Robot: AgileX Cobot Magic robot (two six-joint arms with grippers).
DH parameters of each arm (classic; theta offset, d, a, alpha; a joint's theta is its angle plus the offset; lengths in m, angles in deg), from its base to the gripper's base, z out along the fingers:
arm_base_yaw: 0 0.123 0 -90
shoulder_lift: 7.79 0 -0.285 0
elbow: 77.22 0 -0.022 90
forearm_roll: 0 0.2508 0 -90
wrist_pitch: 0 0 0.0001 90
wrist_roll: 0 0.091 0 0
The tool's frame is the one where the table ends.
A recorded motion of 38 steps. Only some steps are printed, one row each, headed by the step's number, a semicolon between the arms.
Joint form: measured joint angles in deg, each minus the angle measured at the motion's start. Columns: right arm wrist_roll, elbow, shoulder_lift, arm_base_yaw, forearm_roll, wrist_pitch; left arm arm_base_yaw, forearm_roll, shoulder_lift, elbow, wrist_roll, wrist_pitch.
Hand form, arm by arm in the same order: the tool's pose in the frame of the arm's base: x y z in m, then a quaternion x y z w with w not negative. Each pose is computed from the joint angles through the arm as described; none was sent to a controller.
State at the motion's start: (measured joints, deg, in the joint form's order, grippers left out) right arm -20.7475 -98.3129 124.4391 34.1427 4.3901 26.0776; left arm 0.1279 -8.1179 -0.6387 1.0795 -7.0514 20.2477
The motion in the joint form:
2: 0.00 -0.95 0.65 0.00 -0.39 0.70; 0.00 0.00 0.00 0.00 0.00 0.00
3: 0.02 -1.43 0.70 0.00 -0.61 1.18; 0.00 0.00 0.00 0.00 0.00 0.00
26: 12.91 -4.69 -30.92 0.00 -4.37 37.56; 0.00 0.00 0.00 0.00 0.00 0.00
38: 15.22 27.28 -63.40 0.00 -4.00 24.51; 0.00 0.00 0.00 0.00 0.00 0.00
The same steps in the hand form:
2: 0.4101 0.2816 0.1960 -0.40873 0.83770 0.06788 0.35580; 0.0530 -0.0043 0.1759 -0.08784 0.79110 -0.09590 0.59770
3: 0.4107 0.2818 0.1976 -0.41000 0.83728 0.06666 0.35556; 0.0530 -0.0043 0.1759 -0.08784 0.79110 -0.09590 0.59770
26: 0.2919 0.1980 0.4175 -0.33568 0.87499 0.07955 0.33968; 0.0530 -0.0043 0.1759 -0.08784 0.79110 -0.09590 0.59770
38: 0.1715 0.1169 0.4218 -0.30112 0.83690 0.11618 0.44207; 0.0530 -0.0043 0.1759 -0.08784 0.79110 -0.09590 0.59770

